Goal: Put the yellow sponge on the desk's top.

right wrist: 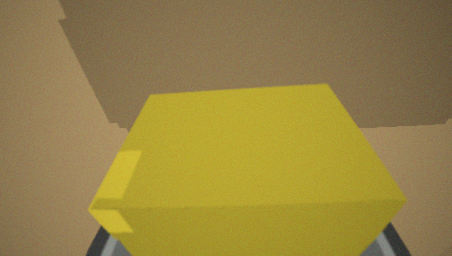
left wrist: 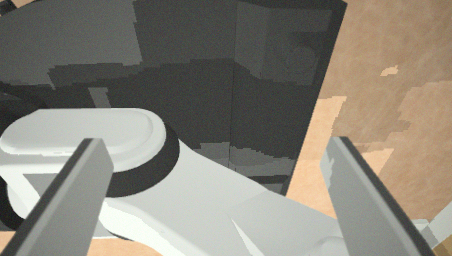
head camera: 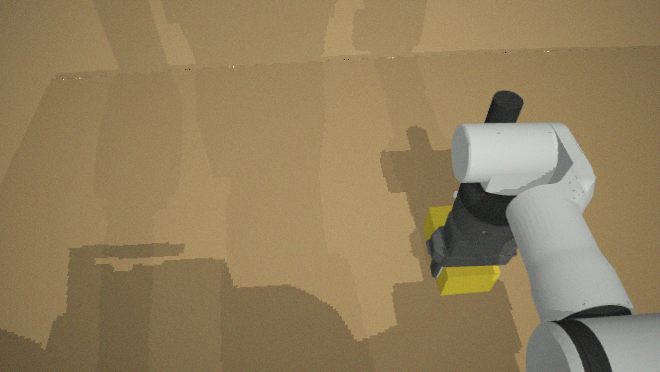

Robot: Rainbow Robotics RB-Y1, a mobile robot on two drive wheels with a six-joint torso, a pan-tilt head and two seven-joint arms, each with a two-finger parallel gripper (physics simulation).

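Places are measured from the robot's base along level axes (x left, y down, z back), in centimetres.
Pixels of known places: left gripper, between the fingertips: [left wrist: 218,151]; right gripper, between the fingertips: [right wrist: 240,156] [head camera: 460,271].
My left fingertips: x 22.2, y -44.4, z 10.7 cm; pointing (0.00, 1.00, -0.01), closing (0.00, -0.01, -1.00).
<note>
Behind a point stands the place of what it marks.
The yellow sponge [head camera: 467,281] {z -29.1, x -21.0, y -76.0 cm} [right wrist: 250,150] {z -29.2, x -21.3, y -75.8 cm} is a thick block below my right gripper [head camera: 469,265] {z -32.5, x -21.5, y -72.9 cm} [right wrist: 247,235], which is shut on it. The gripper body covers the sponge's middle in the head view, with an end showing on either side. In the right wrist view it fills the lower middle and hides much of the fingers. The tan desk top [head camera: 270,125] {z -67.4, x 9.4, y -72.1 cm} spreads under it; whether the sponge touches it I cannot tell. My left gripper [left wrist: 218,151] {z 10.7, x 22.2, y -44.4 cm} is open and empty, with its two fingers wide apart.
A thin edge line crosses the tan surface in the upper part of the head view. Shadows of the robot fall across it. The left wrist view shows a dark base [left wrist: 185,100] {z 15.5, x 6.5, y -16.9 cm}, a white robot part [left wrist: 80,130] {z 27.4, x 10.1, y -28.7 cm} and mottled tan floor [left wrist: 420,60] {z -39.9, x 6.6, y -0.1 cm}.
</note>
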